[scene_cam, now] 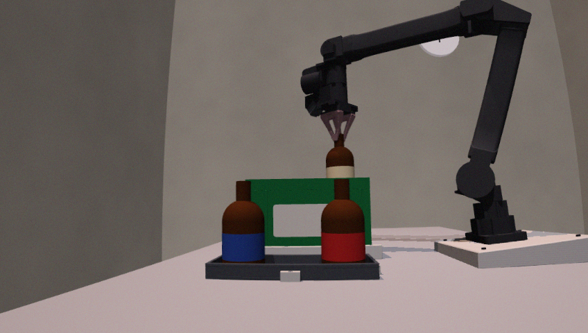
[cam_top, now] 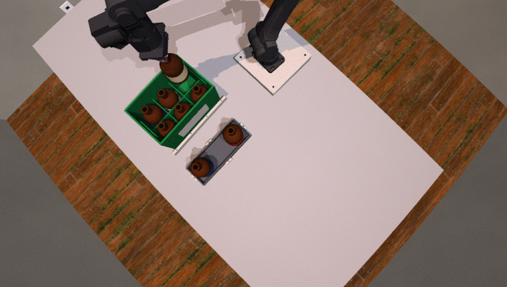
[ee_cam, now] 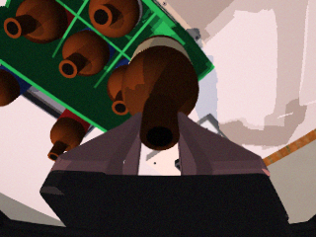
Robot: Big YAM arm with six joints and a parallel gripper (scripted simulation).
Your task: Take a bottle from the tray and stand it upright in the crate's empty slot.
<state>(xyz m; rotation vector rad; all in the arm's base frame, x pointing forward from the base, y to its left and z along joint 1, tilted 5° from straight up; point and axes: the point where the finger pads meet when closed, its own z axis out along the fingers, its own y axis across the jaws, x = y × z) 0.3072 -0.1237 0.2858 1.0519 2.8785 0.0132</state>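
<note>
Right now my hand is 80 mm short of the green crate, 50 mm to the right of it and 210 mm above it. Also, from my hand: dark tray 80 mm ahead, 290 mm to the left, 280 mm below.
</note>
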